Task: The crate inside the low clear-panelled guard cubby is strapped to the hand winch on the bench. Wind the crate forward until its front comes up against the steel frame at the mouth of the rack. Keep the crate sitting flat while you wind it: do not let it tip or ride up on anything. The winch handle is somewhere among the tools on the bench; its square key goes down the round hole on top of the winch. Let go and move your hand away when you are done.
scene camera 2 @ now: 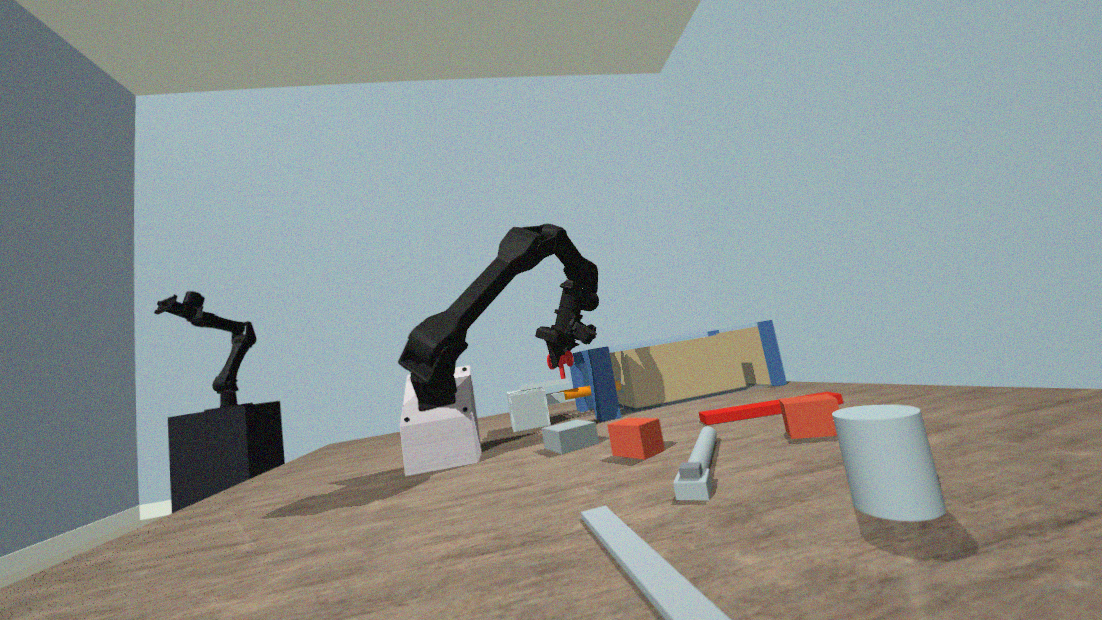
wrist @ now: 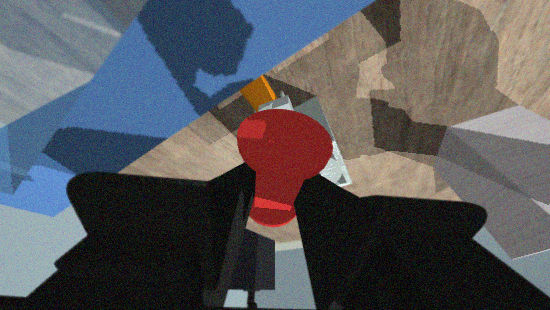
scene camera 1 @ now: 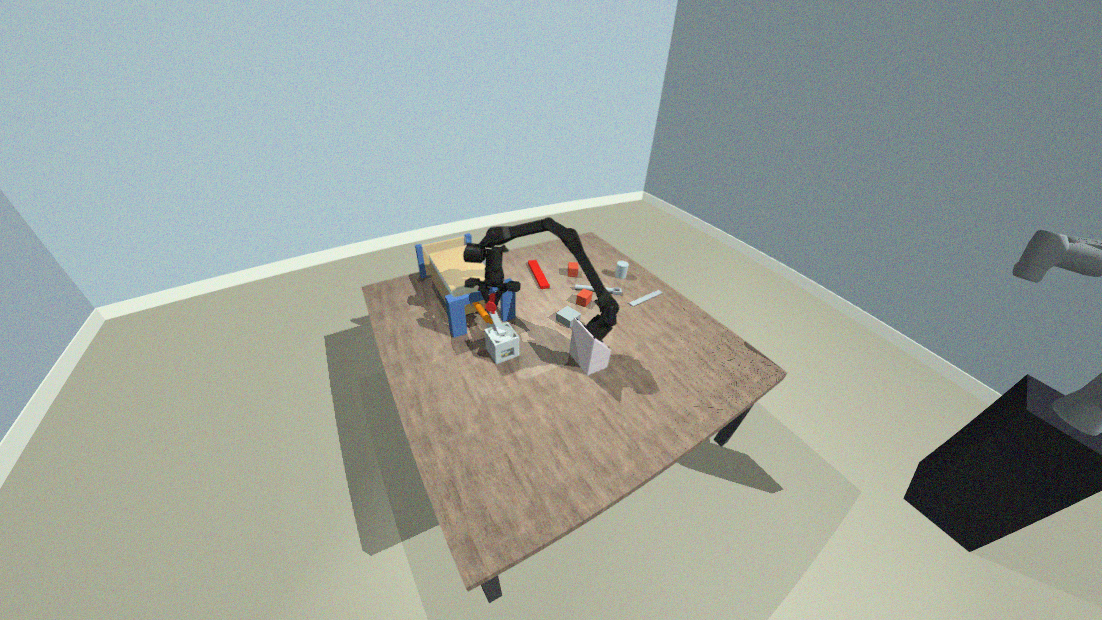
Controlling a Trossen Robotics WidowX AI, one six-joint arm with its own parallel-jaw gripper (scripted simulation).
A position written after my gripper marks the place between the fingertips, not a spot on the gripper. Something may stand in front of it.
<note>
In view: my gripper [scene camera 2: 556,367], a red knob [wrist: 284,147], a grey block [scene camera 2: 562,438], a grey peg tool [scene camera 2: 693,482], a red bar [scene camera 2: 761,409], a grey winch [scene camera 2: 528,409] and a blue steel frame [scene camera 2: 591,357].
My gripper also shows in the wrist view [wrist: 275,165] and in scene camera 1 [scene camera 1: 491,308]. The grey winch shows as well in the wrist view [wrist: 336,171] and in scene camera 1 [scene camera 1: 501,348]. The blue steel frame shows as well in the wrist view [wrist: 166,71] and in scene camera 1 [scene camera 1: 456,308]. The wrist view misses the grey block: it is out of frame. The wrist view misses the grey peg tool: it is out of frame.
</note>
